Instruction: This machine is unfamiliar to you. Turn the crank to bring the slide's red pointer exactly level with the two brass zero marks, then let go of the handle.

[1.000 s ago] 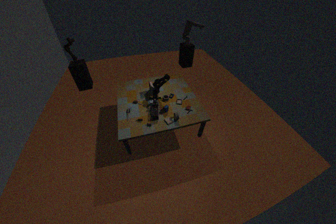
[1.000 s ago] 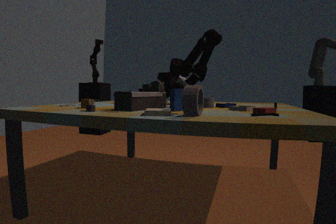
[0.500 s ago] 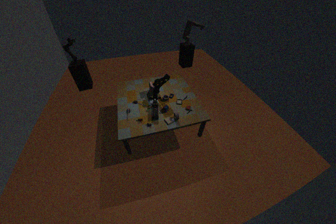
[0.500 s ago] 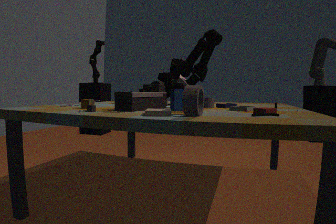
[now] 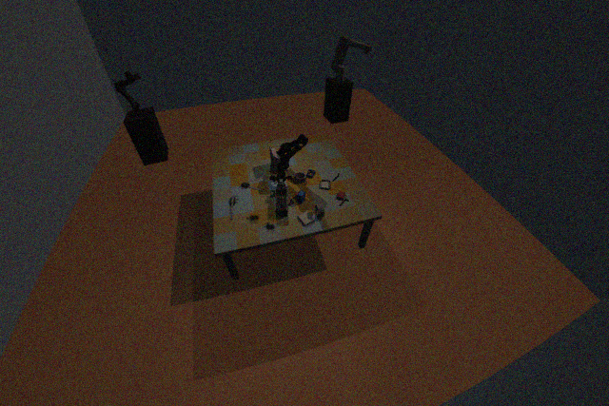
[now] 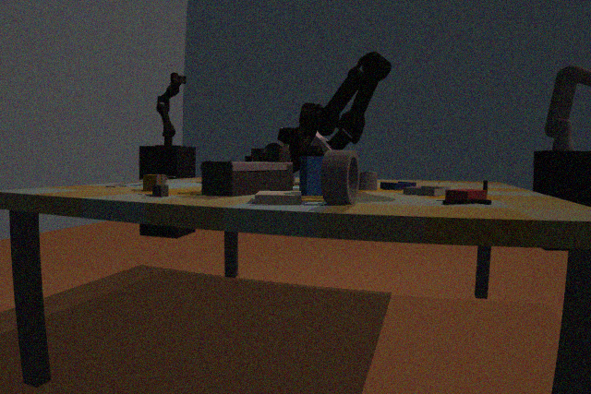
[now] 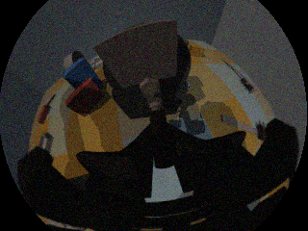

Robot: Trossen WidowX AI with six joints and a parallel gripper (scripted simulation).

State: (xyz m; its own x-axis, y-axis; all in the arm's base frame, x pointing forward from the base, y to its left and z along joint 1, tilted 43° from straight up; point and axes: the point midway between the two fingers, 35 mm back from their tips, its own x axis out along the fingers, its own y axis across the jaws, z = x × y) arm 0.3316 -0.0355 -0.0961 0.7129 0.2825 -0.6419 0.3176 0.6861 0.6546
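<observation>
Right now the dark crank handle is 20 mm behind my gripper tip, 10 mm to the left of it and 30 mm above it. The rest, counted from my gripper tip: blue block: 170 mm ahead, 120 mm to the left, 10 mm above; then red pointer: 110 mm ahead, 30 mm to the right, 50 mm above; then yellow block: 210 mm ahead, 280 mm to the right, 20 mm below.
</observation>
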